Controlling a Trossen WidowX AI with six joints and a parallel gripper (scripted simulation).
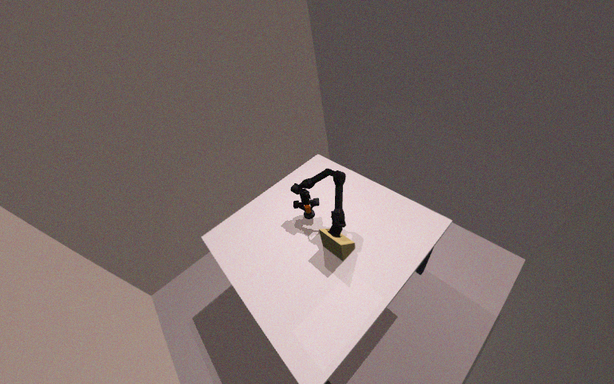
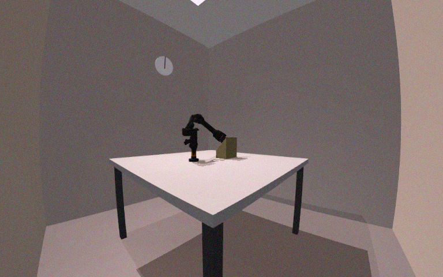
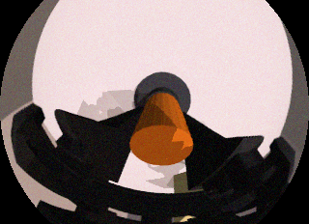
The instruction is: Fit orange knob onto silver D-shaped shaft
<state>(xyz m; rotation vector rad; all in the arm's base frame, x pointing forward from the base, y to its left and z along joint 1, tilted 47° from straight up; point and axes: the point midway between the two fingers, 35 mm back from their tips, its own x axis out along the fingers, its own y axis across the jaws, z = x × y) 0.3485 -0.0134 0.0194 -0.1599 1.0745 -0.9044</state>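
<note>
The orange knob lies 3 cm above my gripper tip. From my gripper tip the other things lie so: round pedestal (2 cm below).
</note>
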